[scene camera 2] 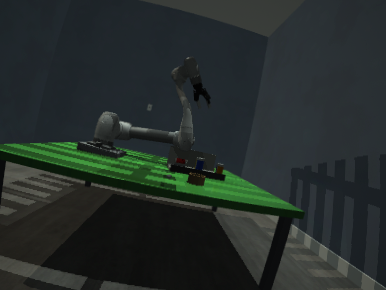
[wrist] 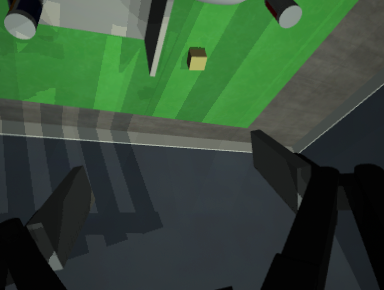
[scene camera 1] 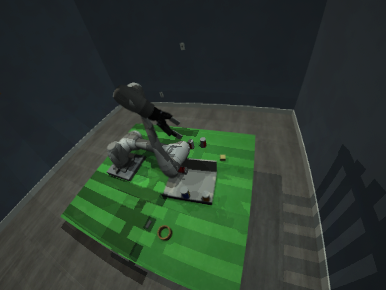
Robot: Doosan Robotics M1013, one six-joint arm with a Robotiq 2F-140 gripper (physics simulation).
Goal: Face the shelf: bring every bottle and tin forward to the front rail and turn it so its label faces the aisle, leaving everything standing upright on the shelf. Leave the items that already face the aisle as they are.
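Where they show: gripper, fingertip midpoint: (scene camera 2: 204, 108) (wrist: 171, 165) (scene camera 1: 179, 130); arm's base, origin of the base link: (scene camera 2: 102, 146) (scene camera 1: 123, 163).
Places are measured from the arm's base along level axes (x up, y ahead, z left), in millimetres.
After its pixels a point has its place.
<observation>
The shelf (scene camera 1: 197, 181) {x -26, y 802, z 10 mm} is a low pale tray with an upright back panel and a dark front rail. A blue tin (scene camera 1: 185, 195) {x 48, y 771, z -164 mm} (scene camera 2: 200, 164) {x 40, y 760, z -168 mm} (wrist: 31, 9) and an orange tin (scene camera 1: 206, 198) {x 43, y 928, z -146 mm} (scene camera 2: 220, 169) {x 32, y 918, z -151 mm} stand near the rail. A red tin (scene camera 1: 183, 170) {x 22, y 664, z 61 mm} (scene camera 2: 181, 161) {x 12, y 641, z 54 mm} is farther back, apparently on its side; the arm partly hides it in scene camera 1. Label directions are too small to tell. My gripper (scene camera 1: 178, 130) {x 487, y 737, z 62 mm} (scene camera 2: 203, 104) {x 487, y 737, z 62 mm} (wrist: 171, 165) {x 487, y 737, z 62 mm} is open and empty, high above the table and beyond the shelf's back in scene camera 1.
Two red-and-grey cans (scene camera 1: 203, 143) {x 19, y 747, z 415 mm} (scene camera 1: 191, 144) {x 21, y 630, z 378 mm} stand behind the shelf; one can (wrist: 283, 12) {x 53, y 732, z 414 mm} shows in the wrist view. A yellow cube (scene camera 1: 223, 157) {x -8, y 970, z 296 mm} (wrist: 197, 59) {x -8, y 948, z 297 mm} lies nearby. A brown ring (scene camera 1: 159, 233) {x -26, y 666, z -466 mm} (scene camera 2: 196, 180) {x -20, y 697, z -496 mm} and a small grey piece (scene camera 1: 149, 223) {x -35, y 555, z -426 mm} lie in front. The forearm's elbow hangs by the shelf.
</observation>
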